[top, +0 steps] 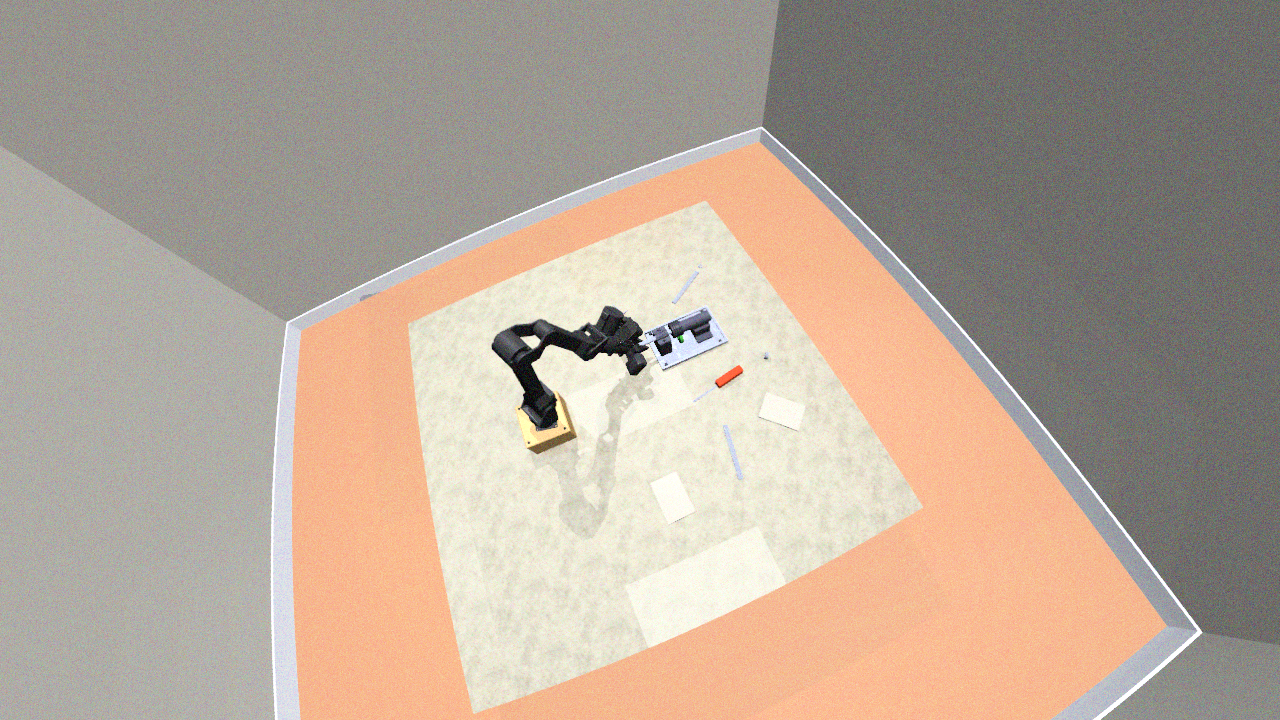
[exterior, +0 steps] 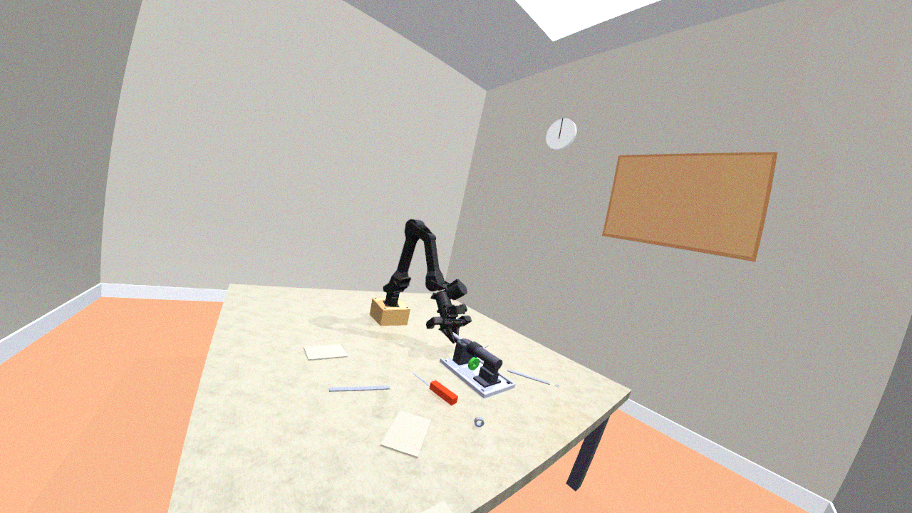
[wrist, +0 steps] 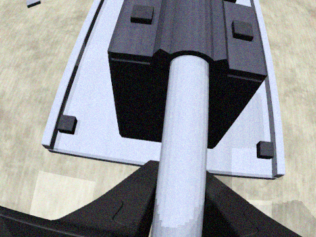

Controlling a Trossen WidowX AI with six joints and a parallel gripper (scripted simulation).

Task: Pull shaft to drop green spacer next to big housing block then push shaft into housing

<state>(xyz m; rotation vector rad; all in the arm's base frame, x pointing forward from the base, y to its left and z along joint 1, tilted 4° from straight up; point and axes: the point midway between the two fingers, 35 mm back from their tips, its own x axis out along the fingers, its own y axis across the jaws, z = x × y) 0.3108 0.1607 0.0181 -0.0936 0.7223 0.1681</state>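
Right now the grey shaft is 60 mm ahead of my gripper tip, 10 mm to the left of it and 20 mm above it. The rest, counted from my gripper tip: fixture 140 mm ahead, 30 mm to the left, 10 mm below; then green spacer 110 mm ahead, 20 mm to the left, 30 mm below.
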